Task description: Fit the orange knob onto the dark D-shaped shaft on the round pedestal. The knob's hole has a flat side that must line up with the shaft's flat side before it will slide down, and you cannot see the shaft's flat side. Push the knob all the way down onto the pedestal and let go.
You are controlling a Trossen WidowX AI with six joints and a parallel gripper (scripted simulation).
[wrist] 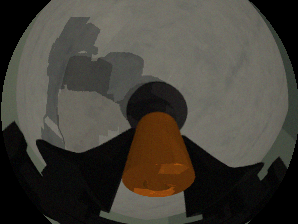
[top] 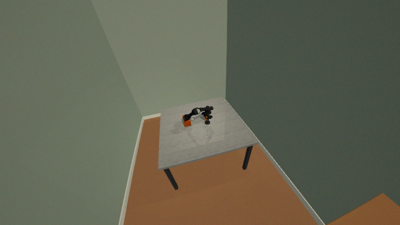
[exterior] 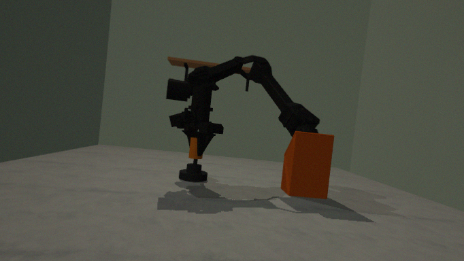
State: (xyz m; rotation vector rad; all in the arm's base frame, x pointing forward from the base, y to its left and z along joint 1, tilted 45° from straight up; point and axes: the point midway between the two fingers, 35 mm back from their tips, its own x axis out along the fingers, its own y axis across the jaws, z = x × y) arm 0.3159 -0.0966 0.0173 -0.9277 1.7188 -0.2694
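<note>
Now: the orange knob 20 mm above my gripper tip. The rest, counted from my gripper tip: pedestal: 40 mm below.
</note>
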